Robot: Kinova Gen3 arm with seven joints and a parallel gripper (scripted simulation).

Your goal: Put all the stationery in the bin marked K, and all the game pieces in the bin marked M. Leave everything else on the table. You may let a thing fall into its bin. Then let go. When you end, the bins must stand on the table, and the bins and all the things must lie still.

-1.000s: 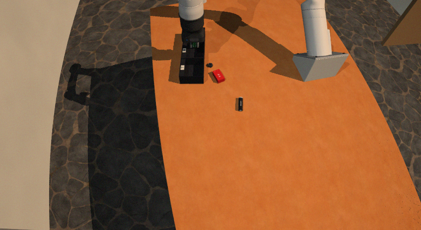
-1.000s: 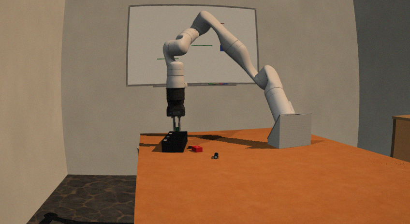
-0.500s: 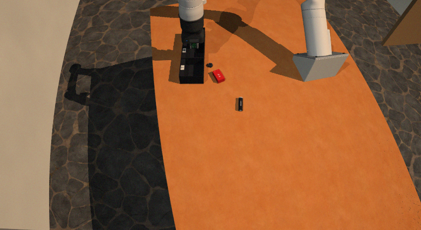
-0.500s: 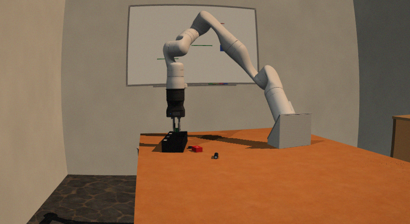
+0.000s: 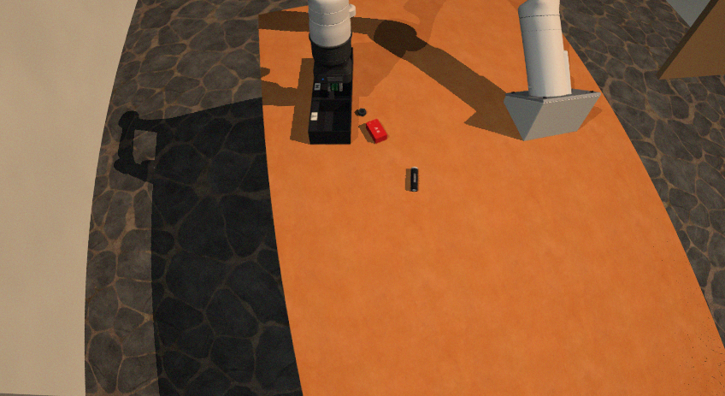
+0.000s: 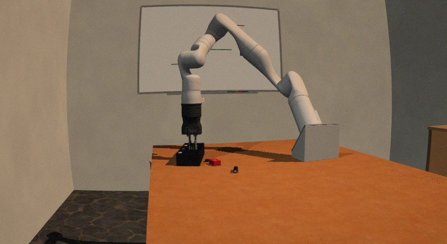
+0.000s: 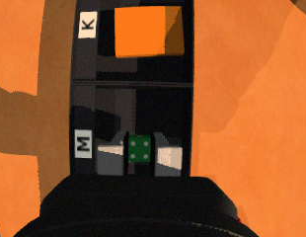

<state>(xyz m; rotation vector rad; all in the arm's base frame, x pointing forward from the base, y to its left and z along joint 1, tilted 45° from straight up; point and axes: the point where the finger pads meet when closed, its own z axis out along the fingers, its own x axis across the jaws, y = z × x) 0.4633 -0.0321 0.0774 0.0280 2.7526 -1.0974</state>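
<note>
My hand is 3 cm above the black row and 1 cm short of it. Also, from my hand: orange block (9 cm to the right, 3 cm below, 1 cm behind); black nut (5 cm to the left, 5 cm below, 5 cm behind); green die (1 cm below).
</note>
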